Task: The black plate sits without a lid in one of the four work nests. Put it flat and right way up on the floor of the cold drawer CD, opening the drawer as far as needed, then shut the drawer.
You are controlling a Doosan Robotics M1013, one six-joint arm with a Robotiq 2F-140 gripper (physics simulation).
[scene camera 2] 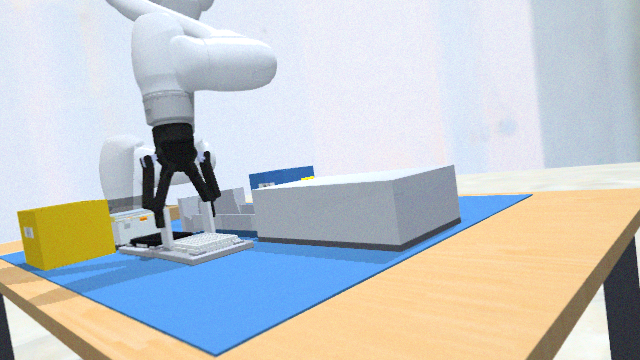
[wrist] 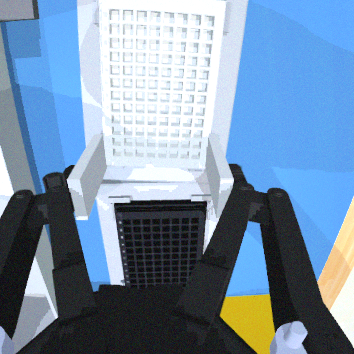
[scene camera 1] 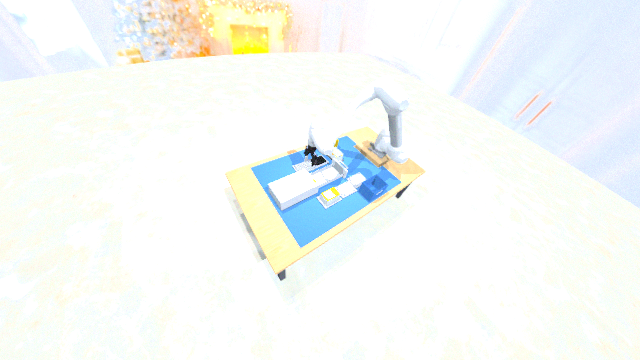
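Seen in the pictures: gripper, fingertip midpoint: (scene camera 2: pixel 190 240) (wrist: pixel 155 150) (scene camera 1: pixel 308 164); arm's base, link origin: (scene camera 1: pixel 378 150).
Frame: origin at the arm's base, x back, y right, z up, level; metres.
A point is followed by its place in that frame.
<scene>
The black plate (scene camera 2: pixel 145 241) @(x -0.642, y 0.292, z -0.018 m) (wrist: pixel 162 245) @(x -0.651, y 0.255, z -0.018 m) lies without a lid in a grey nest. A white gridded plate (scene camera 2: pixel 215 243) @(x -0.859, y 0.279, z -0.020 m) (wrist: pixel 157 85) @(x -0.803, y 0.265, z -0.017 m) lies in the adjoining nest. My gripper (scene camera 2: pixel 188 241) @(x -0.750, y 0.258, z -0.023 m) (wrist: pixel 155 150) @(x -0.750, y 0.258, z -0.023 m) points down, its pads against the long sides of the white plate at the end nearest the black plate. It is shut on the white plate; the black plate is outside the pads. The cold drawer (scene camera 1: pixel 328 175) @(x -0.685, y 0.064, z -0.025 m) stands open from its white housing (scene camera 1: pixel 293 189) @(x -1.060, y 0.062, z 0.059 m) (scene camera 2: pixel 325 212) @(x -1.047, y 0.196, z 0.014 m). The drawer's floor is mostly hidden in scene camera 2.
A yellow box (scene camera 2: pixel 67 235) @(x -0.521, y 0.389, z 0.017 m) stands beyond the black plate's nest. A pale box with an orange label (scene camera 2: pixel 132 226) @(x -0.495, y 0.243, z 0.002 m) is behind it. Across the drawer, a plate with yellow (scene camera 1: pixel 330 195) @(x -0.859, y -0.124, z 0.034 m) sits in a nest beside other white nests (scene camera 1: pixel 347 189) @(x -0.665, y -0.142, z -0.018 m). A blue bin (scene camera 1: pixel 374 190) @(x -0.456, y -0.285, z -0.039 m) stands at their end.
</scene>
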